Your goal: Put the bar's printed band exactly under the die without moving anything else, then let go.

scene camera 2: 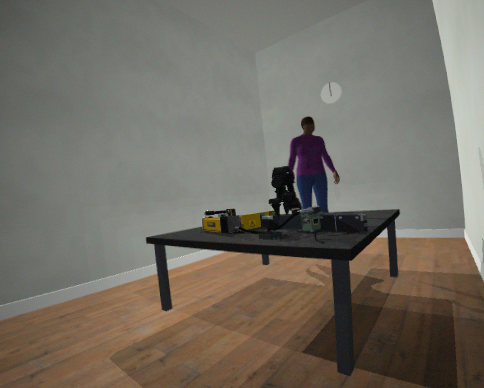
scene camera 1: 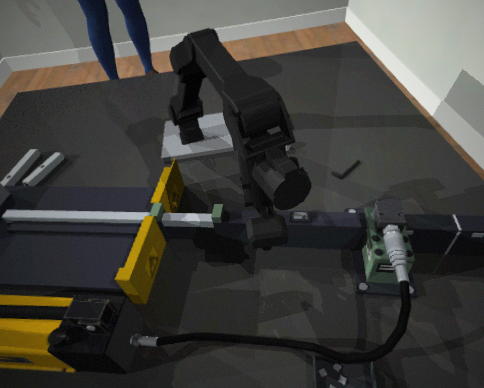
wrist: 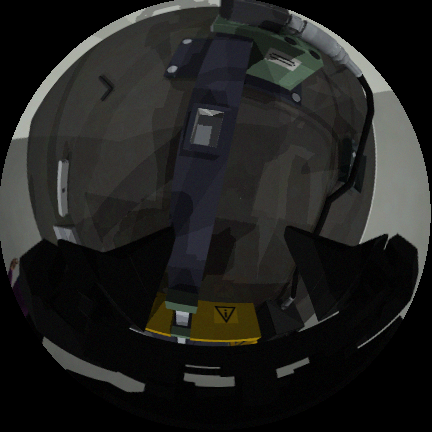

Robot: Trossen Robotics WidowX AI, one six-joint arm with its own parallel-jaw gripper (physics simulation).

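Places are measured from the arm's base along level axes (x ahead, y left, z up), in centimetres.
Pixels of known places: gripper, fingertip midpoint: (scene camera 2: pixel 282 215) (wrist: pixel 231 232); arm's base, origin of the base link: (scene camera 1: pixel 191 136).
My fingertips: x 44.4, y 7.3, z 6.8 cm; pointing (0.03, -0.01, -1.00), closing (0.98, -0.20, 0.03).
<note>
For each thing: its middle in the pictures, then the offset to it from my fingertips. "spot": a spot on its surface instead.
- long pale bar, surface spot: (wrist: pixel 182 318) (scene camera 1: pixel 177 217) spot: dz -0.7, dx -9.8, dy -15.3 cm
- green block, surface spot: (wrist: pixel 181 306) (scene camera 1: pixel 218 210) spot: dz +1.6, dx -6.4, dy -7.1 cm
- green housing, surface spot: (wrist: pixel 285 72) spot: dz -3.7, dx +10.6, dy +15.9 cm
- dark head, surface spot: (scene camera 1: pixel 389 212) spot: dz +4.2, dx +7.2, dy +20.4 cm
- silver connector, surface spot: (scene camera 1: pixel 395 245) spot: dz +4.0, dx +13.1, dy +17.7 cm
- black cable, surface spot: (scene camera 1: pixel 250 341) spot: dz -6.7, dx +16.1, dy -8.3 cm
- yellow-and-black unit, body centre: (scene camera 1: pixel 26 326) (wrist: pixel 257 340) (scene camera 2: pixel 219 220) dz -1.2, dx +3.5, dy -42.6 cm
- L-shaped key, body centre: (wrist: pixel 100 86) (scene camera 1: pixel 345 167) dz -7.4, dx -16.3, dy +26.7 cm
A long pale bar (scene camera 1: pixel 190 218) (wrist: pixel 182 318) lies through the gap between yellow guard plates (scene camera 1: pixel 145 260) (wrist: pixel 225 327), with a green block (scene camera 1: pixel 217 213) (wrist: pixel 181 306) near its right end. A dark rail (scene camera 1: pixel 325 232) (wrist: pixel 195 200) continues to a green housing (scene camera 1: pixel 382 270) (scene camera 2: pixel 311 220) (wrist: pixel 285 72) with a dark head (scene camera 1: pixel 389 212) (wrist: pixel 255 14). I cannot tell a printed band or which part is the die. My gripper (scene camera 1: pixel 262 217) (scene camera 2: pixel 286 210) (wrist: pixel 231 232) is open and empty above the rail, between the green block and the housing.
A silver connector (scene camera 1: pixel 395 245) with a black cable (scene camera 1: pixel 250 341) curves around the front. A yellow-and-black unit (scene camera 1: pixel 35 335) (scene camera 2: pixel 212 223) stands front left. An L-shaped key (scene camera 1: pixel 346 170) (wrist: pixel 107 88) lies behind the rail. Two pale pieces (scene camera 1: pixel 44 169) (scene camera 1: pixel 22 167) lie back left.
</note>
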